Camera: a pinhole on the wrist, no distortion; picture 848 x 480 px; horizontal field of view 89.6 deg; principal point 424.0 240.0 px. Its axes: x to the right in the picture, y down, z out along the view. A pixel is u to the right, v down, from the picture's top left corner.
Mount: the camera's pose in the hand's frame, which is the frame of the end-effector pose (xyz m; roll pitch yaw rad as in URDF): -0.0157 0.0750 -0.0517 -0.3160 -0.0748 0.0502
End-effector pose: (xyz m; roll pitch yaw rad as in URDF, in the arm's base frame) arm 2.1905 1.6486 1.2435 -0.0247 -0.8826 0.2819
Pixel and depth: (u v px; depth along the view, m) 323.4 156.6 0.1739
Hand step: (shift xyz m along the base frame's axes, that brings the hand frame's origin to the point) -0.1578 0.0552 0.0205
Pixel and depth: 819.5 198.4 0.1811
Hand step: -0.0520 0.1157 0.1908
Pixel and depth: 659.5 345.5 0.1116
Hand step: -0.0520 0.1304 0.0569
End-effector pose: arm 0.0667 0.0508 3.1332 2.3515 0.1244 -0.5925
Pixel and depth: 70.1 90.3 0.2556
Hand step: -0.3165 -0.0093 -0.0702
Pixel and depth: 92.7 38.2 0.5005
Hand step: -0.5762 0.0013 -0.2826
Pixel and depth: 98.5 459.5 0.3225
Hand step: -0.4293 -0.1396 0.1327
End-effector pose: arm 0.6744 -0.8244 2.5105 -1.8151 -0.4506 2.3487
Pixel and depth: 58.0 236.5 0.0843
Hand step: 0.0304 -0.0294 -0.1307
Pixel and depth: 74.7 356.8 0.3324
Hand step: 0.0052 -0.2162 -0.4033
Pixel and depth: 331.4 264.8 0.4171
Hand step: -0.1895 -0.1867 -0.3272
